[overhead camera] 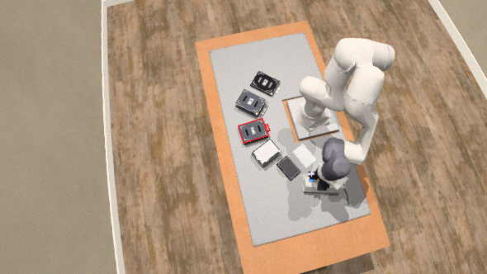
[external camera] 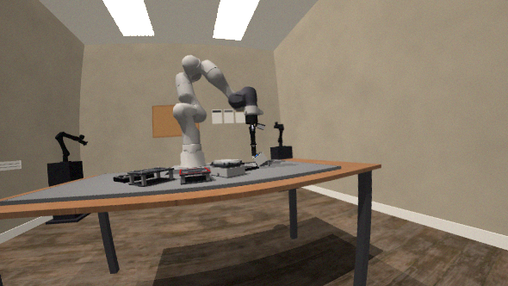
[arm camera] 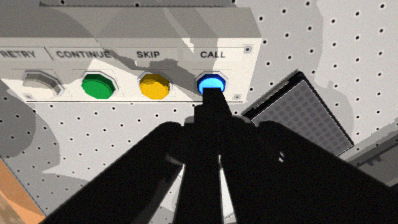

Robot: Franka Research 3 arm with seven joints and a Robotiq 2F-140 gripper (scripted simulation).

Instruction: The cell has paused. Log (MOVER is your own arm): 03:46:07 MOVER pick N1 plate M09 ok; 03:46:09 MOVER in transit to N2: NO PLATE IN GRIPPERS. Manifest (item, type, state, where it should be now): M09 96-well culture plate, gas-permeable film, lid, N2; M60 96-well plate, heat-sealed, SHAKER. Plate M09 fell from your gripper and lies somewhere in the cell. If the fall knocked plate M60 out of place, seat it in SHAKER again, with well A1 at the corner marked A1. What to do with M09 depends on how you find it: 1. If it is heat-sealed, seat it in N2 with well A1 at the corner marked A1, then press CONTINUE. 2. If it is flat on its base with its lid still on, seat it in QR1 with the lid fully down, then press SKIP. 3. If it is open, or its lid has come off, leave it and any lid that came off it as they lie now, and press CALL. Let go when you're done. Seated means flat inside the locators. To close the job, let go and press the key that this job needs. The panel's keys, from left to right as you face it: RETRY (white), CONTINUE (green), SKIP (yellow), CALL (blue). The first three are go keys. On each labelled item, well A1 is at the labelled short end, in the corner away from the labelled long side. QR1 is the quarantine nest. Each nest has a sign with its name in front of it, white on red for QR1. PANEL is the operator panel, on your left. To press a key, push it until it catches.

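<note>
Now: hand 10 mm to the right of the blue call key and 40 mm above it. Round my hand: yellow skip key 40 mm behind, 30 mm to the left, 30 mm below; green continue key 90 mm behind, 40 mm to the left, 30 mm below; white retry key 140 mm behind, 60 mm to the left, 30 mm below.
</note>
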